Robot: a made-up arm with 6 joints. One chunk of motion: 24 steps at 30 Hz.
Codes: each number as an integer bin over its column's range. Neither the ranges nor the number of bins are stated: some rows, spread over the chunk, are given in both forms.
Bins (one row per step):
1: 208 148 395 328 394 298
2: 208 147 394 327 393 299
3: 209 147 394 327 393 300
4: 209 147 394 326 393 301
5: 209 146 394 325 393 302
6: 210 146 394 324 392 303
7: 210 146 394 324 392 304
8: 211 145 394 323 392 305
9: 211 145 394 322 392 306
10: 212 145 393 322 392 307
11: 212 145 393 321 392 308
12: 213 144 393 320 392 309
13: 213 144 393 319 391 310
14: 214 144 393 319 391 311
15: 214 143 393 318 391 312
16: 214 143 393 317 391 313
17: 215 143 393 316 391 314
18: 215 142 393 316 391 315
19: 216 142 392 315 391 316
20: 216 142 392 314 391 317
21: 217 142 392 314 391 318
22: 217 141 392 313 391 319
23: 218 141 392 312 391 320
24: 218 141 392 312 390 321
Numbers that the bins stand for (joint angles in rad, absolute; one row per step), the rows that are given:
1: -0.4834 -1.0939 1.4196 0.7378 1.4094 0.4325
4: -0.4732 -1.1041 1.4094 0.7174 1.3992 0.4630
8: -0.4528 -1.1245 1.4094 0.6869 1.3890 0.5037
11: -0.4427 -1.1245 1.3992 0.6665 1.3890 0.5342
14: -0.4223 -1.1346 1.3992 0.6462 1.3789 0.5648
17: -0.4121 -1.1448 1.3992 0.6157 1.3789 0.5953
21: -0.3918 -1.1550 1.3890 0.5953 1.3789 0.6360
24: -0.3816 -1.1652 1.3890 0.5750 1.3687 0.6665
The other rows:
2: -0.4834 -1.1041 1.4094 0.7276 1.3992 0.4427
3: -0.4732 -1.1041 1.4094 0.7276 1.3992 0.4528
5: -0.4732 -1.1143 1.4094 0.7072 1.3992 0.4732
6: -0.4630 -1.1143 1.4094 0.6971 1.3890 0.4834
7: -0.4630 -1.1143 1.4094 0.6971 1.3890 0.4935
9: -0.4528 -1.1245 1.4094 0.6767 1.3890 0.5139
10: -0.4427 -1.1245 1.3992 0.6767 1.3890 0.5241
12: -0.4325 -1.1346 1.3992 0.6564 1.3890 0.5444
13: -0.4325 -1.1346 1.3992 0.6462 1.3789 0.5546
15: -0.4223 -1.1448 1.3992 0.6360 1.3789 0.5750
16: -0.4223 -1.1448 1.3992 0.6258 1.3789 0.5851
18: -0.4121 -1.1550 1.3992 0.6157 1.3789 0.6055
19: -0.4020 -1.1550 1.3890 0.6055 1.3789 0.6157
20: -0.4020 -1.1550 1.3890 0.5953 1.3789 0.6258
22: -0.3918 -1.1652 1.3890 0.5851 1.3789 0.6462
23: -0.3816 -1.1652 1.3890 0.5750 1.3789 0.6564

